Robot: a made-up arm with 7 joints. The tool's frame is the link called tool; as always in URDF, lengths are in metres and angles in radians. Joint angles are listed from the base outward.
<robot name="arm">
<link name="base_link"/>
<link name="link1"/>
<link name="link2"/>
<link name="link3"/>
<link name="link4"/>
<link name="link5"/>
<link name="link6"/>
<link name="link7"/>
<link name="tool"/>
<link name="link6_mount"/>
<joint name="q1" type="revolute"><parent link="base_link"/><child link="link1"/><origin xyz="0.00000 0.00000 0.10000" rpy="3.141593 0.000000 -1.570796"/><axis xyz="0 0 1"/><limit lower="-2.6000" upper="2.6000"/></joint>
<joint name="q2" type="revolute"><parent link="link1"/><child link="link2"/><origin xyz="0.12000 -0.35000 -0.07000" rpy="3.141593 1.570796 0.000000"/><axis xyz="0 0 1"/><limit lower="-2.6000" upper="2.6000"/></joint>
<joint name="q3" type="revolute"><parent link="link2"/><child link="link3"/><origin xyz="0.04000 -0.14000 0.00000" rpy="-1.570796 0.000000 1.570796"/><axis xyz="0 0 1"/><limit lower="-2.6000" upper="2.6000"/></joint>
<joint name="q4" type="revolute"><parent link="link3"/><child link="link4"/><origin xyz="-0.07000 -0.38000 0.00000" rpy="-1.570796 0.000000 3.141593"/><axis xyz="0 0 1"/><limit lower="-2.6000" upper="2.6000"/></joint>
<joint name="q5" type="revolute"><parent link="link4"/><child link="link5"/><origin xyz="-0.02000 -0.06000 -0.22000" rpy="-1.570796 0.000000 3.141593"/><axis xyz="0 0 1"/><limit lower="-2.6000" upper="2.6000"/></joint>
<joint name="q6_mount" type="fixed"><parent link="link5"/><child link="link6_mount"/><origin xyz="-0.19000 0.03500 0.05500" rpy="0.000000 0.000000 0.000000"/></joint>
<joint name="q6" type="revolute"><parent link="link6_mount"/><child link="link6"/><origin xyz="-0.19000 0.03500 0.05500" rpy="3.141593 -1.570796 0.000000"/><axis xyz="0 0 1"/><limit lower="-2.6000" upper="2.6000"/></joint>
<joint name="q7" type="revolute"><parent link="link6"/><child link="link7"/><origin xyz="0.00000 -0.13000 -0.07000" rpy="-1.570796 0.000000 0.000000"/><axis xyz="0 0 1"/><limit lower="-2.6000" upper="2.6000"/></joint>
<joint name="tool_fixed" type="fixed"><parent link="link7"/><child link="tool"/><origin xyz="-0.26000 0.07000 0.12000" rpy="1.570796 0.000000 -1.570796"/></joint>
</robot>
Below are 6 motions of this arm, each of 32 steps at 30 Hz.
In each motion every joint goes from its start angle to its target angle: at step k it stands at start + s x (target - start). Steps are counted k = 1, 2, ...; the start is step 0. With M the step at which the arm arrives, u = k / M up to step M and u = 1 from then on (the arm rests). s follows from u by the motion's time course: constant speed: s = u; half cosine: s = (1 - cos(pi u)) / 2; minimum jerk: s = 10 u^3 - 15 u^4 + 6 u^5.
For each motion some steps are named. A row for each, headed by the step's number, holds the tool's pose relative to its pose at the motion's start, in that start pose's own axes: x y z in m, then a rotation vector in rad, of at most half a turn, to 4 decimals.
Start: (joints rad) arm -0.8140 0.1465 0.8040 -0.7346 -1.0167 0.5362 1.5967
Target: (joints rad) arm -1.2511 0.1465 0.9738 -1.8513 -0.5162 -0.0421 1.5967
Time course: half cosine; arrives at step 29
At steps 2, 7, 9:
2: -0.0002 0.0010 0.0012 -0.0011 -0.0091 -0.0174
7: -0.0010 0.0121 0.0143 -0.0112 -0.1127 -0.1998
9: -0.0001 0.0195 0.0231 -0.0152 -0.1870 -0.3149

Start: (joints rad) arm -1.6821 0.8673 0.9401 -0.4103 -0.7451 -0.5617 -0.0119
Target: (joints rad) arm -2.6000 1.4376 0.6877 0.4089 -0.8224 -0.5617 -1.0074
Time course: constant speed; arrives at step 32
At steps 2, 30, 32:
2: -0.0200 -0.0341 0.0126 0.0057 -0.0605 0.0881
30: 0.0469 -0.3787 0.3661 0.2127 -0.3814 1.1120
32: 0.0614 -0.3735 0.4035 0.2278 -0.3678 1.1571

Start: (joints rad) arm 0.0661 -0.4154 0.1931 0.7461 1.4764 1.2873 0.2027
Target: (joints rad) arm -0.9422 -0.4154 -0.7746 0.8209 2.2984 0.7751 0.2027
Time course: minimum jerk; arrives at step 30
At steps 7, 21, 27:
7: 0.0163 -0.0452 0.0394 -0.0807 0.0436 0.0887
21: 0.4038 -0.3317 0.2088 -0.3666 0.2730 0.9623
27: 0.5030 -0.3518 0.1860 -0.3273 0.3125 1.1289

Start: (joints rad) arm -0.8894 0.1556 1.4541 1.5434 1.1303 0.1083 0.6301
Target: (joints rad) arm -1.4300 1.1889 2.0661 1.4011 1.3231 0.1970 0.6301
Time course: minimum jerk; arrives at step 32
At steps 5, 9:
5: -0.0024 0.0131 -0.0076 0.0268 -0.0042 -0.0256
9: -0.0063 0.0623 -0.0349 0.1314 -0.0247 -0.1146

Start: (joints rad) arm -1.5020 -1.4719 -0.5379 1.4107 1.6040 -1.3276 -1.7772
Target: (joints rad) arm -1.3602 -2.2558 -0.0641 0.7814 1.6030 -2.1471 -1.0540
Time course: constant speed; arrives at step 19
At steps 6, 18, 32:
6: 0.3268 -0.0350 -0.0294 0.0829 0.4232 -0.1472
18: 0.7501 -0.3161 -0.3065 0.3773 1.1152 -0.4625
32: 0.7653 -0.3475 -0.3346 0.4094 1.1613 -0.4888

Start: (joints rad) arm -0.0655 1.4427 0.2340 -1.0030 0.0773 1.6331 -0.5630
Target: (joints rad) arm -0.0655 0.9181 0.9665 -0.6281 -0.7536 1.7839 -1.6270
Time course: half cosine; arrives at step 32
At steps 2, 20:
2: -0.0004 -0.0011 0.0012 -0.0023 -0.0069 0.0033
20: -0.0612 -0.0430 -0.0212 -0.1072 -0.6138 0.1416

